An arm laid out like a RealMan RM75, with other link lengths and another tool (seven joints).
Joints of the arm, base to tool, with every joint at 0 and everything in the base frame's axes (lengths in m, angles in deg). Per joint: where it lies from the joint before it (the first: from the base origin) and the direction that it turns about. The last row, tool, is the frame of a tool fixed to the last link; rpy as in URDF.
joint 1: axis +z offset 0 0 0.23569
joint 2: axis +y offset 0 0 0
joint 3: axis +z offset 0 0 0.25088
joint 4: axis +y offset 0 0 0
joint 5: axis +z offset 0 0 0.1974
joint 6: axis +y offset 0 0 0
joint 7: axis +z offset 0 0 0.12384
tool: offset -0.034 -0.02 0.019 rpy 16.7 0 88.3
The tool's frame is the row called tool.
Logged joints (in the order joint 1, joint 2, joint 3, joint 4, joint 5, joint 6, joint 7), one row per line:
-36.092 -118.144 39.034 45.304 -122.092 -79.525 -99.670
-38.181 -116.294 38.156 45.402 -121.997 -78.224 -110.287
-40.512 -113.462 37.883 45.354 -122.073 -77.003 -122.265
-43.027 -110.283 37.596 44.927 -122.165 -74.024 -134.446
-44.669 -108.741 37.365 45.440 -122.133 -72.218 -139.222
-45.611 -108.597 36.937 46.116 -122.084 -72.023 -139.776
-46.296 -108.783 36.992 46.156 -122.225 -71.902 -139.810
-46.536 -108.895 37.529 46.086 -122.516 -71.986 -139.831
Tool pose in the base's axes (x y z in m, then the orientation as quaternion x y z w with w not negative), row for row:
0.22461 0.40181 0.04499 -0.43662 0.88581 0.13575 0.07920
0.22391 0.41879 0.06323 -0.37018 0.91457 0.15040 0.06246
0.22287 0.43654 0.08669 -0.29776 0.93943 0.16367 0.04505
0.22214 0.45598 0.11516 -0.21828 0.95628 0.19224 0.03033
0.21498 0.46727 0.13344 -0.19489 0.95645 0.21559 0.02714
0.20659 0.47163 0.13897 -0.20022 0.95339 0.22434 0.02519
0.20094 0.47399 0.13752 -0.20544 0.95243 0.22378 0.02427
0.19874 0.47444 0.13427 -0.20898 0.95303 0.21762 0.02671
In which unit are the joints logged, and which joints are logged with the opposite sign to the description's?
The joints are logged in degrees. Opposite sign: joint 1, joint 2, joint 3, joint 4, joint 7.
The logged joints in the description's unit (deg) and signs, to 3 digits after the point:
36.092 118.144 -39.034 -45.304 -122.092 -79.525 99.670
38.181 116.294 -38.156 -45.402 -121.997 -78.224 110.287
40.512 113.462 -37.883 -45.354 -122.073 -77.003 122.265
43.027 110.283 -37.596 -44.927 -122.165 -74.024 134.446
44.669 108.741 -37.365 -45.440 -122.133 -72.218 139.222
45.611 108.597 -36.937 -46.116 -122.084 -72.023 139.776
46.296 108.783 -36.992 -46.156 -122.225 -71.902 139.810
46.536 108.895 -37.529 -46.086 -122.516 -71.986 139.831

